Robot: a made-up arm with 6 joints. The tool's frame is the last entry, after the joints. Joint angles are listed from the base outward. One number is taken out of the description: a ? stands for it. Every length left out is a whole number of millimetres.
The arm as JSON. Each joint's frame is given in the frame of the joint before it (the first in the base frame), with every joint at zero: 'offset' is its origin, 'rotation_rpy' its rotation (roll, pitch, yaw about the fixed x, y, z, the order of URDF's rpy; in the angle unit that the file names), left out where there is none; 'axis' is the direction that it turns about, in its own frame. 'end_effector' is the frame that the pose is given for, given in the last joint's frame.
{
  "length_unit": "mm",
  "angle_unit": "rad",
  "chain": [
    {
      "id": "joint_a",
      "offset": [
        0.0,
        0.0,
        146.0
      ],
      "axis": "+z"
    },
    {
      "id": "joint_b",
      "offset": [
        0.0,
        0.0,
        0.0
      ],
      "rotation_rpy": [
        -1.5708,
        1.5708,
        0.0
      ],
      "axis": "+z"
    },
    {
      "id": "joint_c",
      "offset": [
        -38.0,
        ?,
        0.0
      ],
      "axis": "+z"
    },
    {
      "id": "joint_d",
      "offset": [
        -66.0,
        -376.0,
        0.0
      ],
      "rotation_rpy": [
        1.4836,
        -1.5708,
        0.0
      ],
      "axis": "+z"
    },
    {
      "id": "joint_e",
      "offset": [
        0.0,
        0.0,
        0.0
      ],
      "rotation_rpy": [
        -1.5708,
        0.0,
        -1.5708
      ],
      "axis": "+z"
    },
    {
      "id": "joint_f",
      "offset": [
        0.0,
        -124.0,
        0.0
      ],
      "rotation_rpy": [
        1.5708,
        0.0,
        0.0
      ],
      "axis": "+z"
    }
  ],
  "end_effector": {
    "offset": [
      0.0,
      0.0,
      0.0
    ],
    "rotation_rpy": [
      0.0,
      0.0,
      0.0
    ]
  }
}
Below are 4 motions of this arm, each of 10 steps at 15 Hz.
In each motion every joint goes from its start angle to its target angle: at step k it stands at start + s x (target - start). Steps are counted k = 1, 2, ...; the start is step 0. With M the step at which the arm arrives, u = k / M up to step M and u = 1 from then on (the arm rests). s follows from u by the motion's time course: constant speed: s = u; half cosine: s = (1 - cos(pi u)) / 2; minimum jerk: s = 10 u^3 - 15 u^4 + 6 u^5.
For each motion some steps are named. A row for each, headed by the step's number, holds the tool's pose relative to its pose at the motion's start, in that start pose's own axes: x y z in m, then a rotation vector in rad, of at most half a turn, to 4 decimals.
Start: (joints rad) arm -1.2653 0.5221 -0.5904 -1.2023 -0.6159 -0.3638
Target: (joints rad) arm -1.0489 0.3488 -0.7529 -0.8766 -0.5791 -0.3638
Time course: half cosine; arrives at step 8
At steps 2, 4, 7, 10:
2: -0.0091 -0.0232 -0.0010 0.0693 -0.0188 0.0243
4: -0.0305 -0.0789 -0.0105 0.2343 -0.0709 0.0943
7: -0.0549 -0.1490 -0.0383 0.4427 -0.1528 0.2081
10: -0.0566 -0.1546 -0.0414 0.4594 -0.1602 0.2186

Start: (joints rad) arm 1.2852 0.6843 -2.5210 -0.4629 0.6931 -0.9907
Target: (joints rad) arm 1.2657 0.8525 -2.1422 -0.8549 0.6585 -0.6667
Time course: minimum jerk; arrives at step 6
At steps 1, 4, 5, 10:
1: 0.0007 0.0082 0.0059 -0.0120 0.0108 -0.0055
4: 0.0298 0.1948 0.0986 -0.2431 0.2138 -0.1541
5: 0.0399 0.2397 0.1107 -0.2913 0.2516 -0.1961
10: 0.0421 0.2489 0.1127 -0.3010 0.2589 -0.2049

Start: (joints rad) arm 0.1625 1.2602 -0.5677 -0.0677 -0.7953 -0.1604
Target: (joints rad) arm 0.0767 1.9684 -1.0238 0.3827 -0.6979 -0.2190
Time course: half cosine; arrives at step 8
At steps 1, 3, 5, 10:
1: 0.0051 -0.0021 0.0050 0.0127 0.0157 0.0096
3: 0.0471 -0.0166 0.0379 0.1042 0.1272 0.0770
5: 0.1216 -0.0349 0.0729 0.2377 0.2842 0.1702
10: 0.1925 -0.0471 0.0884 0.3489 0.4092 0.2439

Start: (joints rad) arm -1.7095 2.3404 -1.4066 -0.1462 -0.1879 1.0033
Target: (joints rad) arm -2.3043 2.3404 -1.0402 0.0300 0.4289 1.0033
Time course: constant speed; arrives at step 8
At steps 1, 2, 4, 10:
1: -0.0116 -0.0540 -0.0054 0.1370 0.0249 0.0718
2: -0.0189 -0.1063 -0.0157 0.2691 0.0544 0.1502
4: -0.0203 -0.2027 -0.0491 0.5163 0.1282 0.3253
10: 0.0223 -0.3446 -0.1496 0.9261 0.3387 0.7409

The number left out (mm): 276.0
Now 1 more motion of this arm.
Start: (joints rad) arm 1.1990 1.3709 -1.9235 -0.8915 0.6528 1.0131
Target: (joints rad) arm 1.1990 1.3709 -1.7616 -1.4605 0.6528 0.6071
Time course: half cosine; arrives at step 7
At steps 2, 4, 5, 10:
2: 0.0066 -0.0044 0.0049 0.0403 -0.0276 -0.1765
4: 0.0206 -0.0119 0.0141 0.1280 -0.0806 -0.5766
5: 0.0270 -0.0142 0.0177 0.1684 -0.1026 -0.7675
10: 0.0329 -0.0156 0.0206 0.2057 -0.1222 -0.9471

